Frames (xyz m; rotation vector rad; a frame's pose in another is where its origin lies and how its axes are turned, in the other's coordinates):
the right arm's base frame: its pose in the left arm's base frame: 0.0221 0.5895 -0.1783 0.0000 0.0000 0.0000
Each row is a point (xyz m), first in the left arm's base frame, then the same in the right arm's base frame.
Working: the left arm's base frame: its pose in the right arm's base frame: -0.0221 -0.5895 0.1783 0.0000 0.0000 0.0000

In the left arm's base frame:
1: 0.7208 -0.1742 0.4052
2: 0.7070 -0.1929 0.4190
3: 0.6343 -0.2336 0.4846
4: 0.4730 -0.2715 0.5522
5: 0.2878 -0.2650 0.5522
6: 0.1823 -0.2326 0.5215
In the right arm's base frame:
1: 0.6987 -0.7637 0.5835
2: 0.6849 -0.7824 0.5973
3: 0.6122 -0.8231 0.6629
4: 0.4509 -0.8610 0.7305
5: 0.2657 -0.8545 0.7305
6: 0.1602 -0.8221 0.6998

